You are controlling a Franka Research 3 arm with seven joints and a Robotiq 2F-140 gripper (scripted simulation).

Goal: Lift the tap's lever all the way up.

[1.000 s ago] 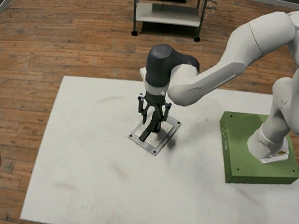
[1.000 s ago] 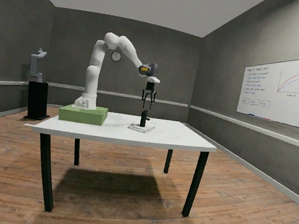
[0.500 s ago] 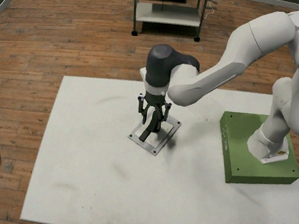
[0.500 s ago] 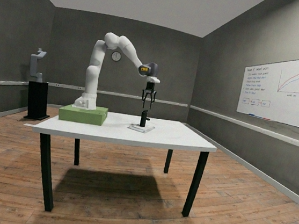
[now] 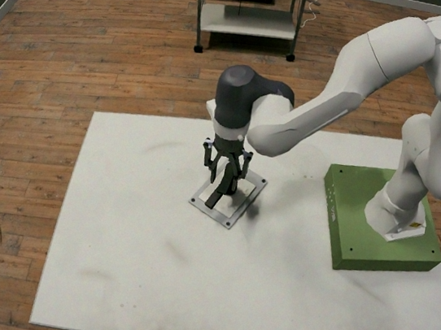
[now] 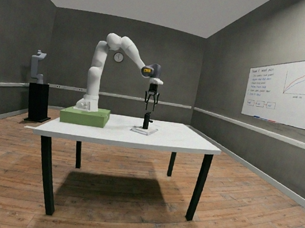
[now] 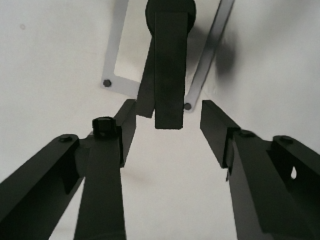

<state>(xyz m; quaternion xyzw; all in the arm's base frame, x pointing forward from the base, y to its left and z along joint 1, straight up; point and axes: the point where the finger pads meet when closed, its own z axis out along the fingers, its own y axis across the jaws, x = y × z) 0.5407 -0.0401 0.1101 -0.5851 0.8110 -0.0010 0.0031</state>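
The dark lever is 50 mm below my hand, 30 mm to the right of it and 10 mm behind it. From my hand the other things lie so: tap 90 mm below, 60 mm to the right, 10 mm behind.
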